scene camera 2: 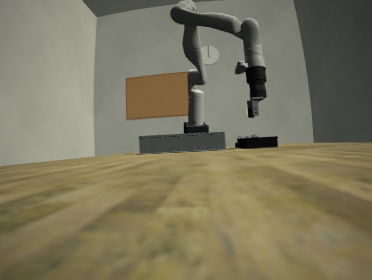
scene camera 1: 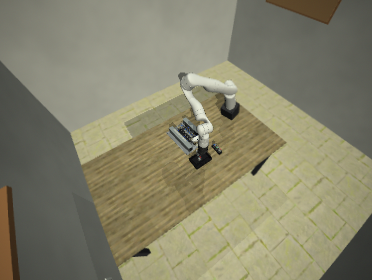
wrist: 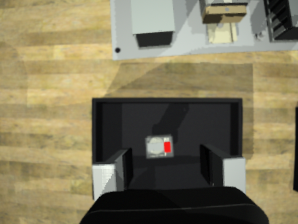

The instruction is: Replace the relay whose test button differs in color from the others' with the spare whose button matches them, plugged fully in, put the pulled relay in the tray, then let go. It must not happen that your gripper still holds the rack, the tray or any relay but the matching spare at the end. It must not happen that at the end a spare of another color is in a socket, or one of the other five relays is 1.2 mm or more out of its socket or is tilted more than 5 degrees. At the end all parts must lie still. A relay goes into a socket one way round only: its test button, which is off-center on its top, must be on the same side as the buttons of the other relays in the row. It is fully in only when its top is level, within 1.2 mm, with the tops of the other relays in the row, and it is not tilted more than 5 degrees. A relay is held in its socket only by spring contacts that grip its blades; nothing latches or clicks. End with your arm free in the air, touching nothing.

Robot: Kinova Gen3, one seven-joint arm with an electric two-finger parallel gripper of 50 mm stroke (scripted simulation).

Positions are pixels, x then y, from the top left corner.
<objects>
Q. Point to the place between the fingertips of the gripper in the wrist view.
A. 166, 160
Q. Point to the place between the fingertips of the gripper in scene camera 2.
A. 253, 116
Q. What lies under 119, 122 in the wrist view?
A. A black tray.
</objects>
